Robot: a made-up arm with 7 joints.
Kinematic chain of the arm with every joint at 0, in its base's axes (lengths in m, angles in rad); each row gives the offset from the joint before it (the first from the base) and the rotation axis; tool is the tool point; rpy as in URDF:
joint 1: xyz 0 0 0.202 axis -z
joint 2: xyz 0 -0.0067 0.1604 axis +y
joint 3: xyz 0 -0.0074 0.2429 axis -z
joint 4: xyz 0 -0.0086 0.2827 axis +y
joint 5: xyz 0 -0.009 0.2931 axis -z
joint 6: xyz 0 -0.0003 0.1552 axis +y
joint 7: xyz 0 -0.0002 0.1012 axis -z
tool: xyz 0 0 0 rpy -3.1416 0 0
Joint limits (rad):
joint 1: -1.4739..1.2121
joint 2: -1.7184..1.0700
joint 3: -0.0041..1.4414
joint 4: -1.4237..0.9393
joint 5: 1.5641..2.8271
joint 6: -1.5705..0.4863
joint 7: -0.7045..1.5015
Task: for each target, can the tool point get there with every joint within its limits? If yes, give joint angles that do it. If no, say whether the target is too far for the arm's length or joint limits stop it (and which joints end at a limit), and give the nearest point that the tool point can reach.
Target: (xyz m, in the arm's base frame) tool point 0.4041 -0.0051 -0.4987
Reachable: no: joint limits stop it (at a limit: joint 1, joint 2, joint 3, joint 4, joint 6) | nearest point 0.0133 -0.4838 -0.2525 | short by 0.665 m
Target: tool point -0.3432 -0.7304 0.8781
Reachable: yes | joints -0.9013 -1.2133 0.9222 0.4652 2.1994 -1.3894 0.3660
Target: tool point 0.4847 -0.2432 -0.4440
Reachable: no: joint limits stop it (at a limit: joint 1, joint 2, joint 3, joint 4, joint 6) | nearest point 0.0248 -0.4975 -0.2524 | short by 0.559 m
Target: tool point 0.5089 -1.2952 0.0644
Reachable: no: too far | nearest point 0.2659 -0.9688 0.2168 | short by 0.434 m
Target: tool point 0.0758 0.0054 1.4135
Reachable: yes | joints -1.0786 -0.0187 0.8017 0.0383 2.7267 -0.6772 0.3393
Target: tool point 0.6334 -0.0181 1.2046
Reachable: yes | joints 0.1149 0.6527 0.7854 -0.1258 1.7617 -0.6359 -0.1378
